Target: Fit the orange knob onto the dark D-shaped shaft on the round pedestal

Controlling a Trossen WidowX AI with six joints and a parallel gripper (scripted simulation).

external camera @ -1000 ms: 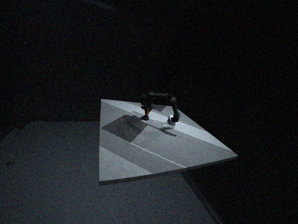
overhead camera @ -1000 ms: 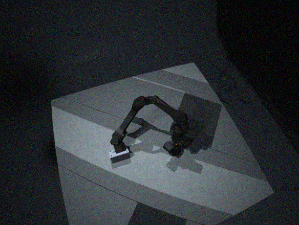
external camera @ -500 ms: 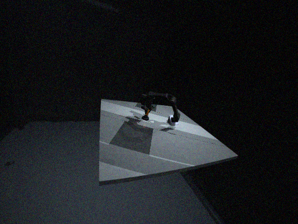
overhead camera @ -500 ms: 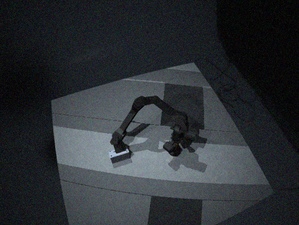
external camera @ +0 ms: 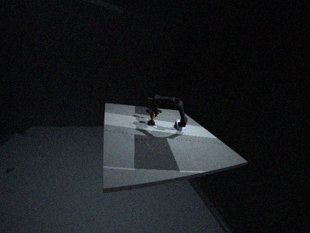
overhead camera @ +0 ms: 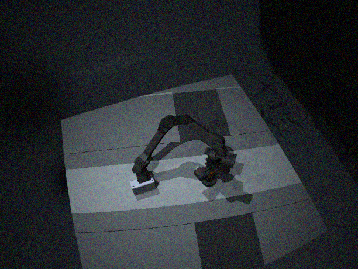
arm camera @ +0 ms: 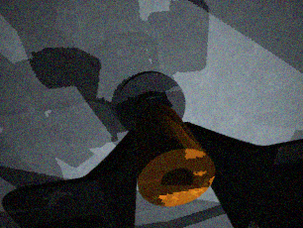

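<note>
My gripper tip is 20 mm below the orange knob. Also, from my gripper tip: dark round pedestal: 40 mm below.
</note>
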